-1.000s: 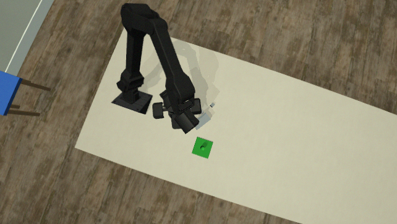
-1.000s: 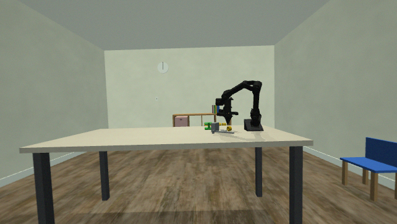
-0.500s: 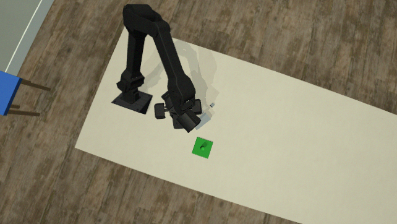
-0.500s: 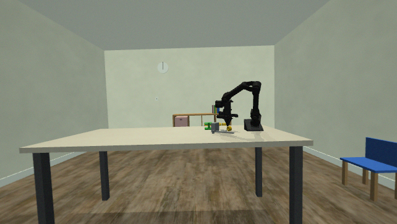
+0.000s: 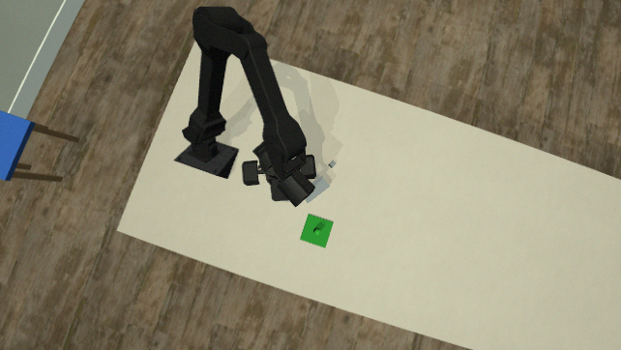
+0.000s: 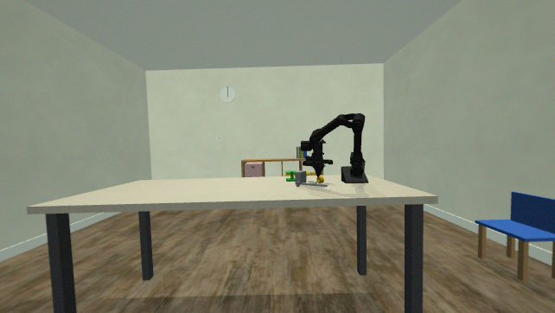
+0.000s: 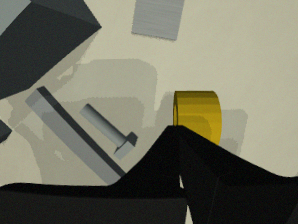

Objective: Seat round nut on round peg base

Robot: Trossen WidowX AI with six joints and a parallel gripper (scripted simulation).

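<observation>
Now: the grey bolt 7 cm below my hand, 4 cm to the left of it and 3 cm ahead of it. Also, from my hand: grey block (10 cm ahead, 4 cm below); curved grey strip (7 cm to the left, 7 cm below, 3 cm ahead); small grey square piece (7 cm below, 5 cm to the right, 4 cm ahead).
</observation>
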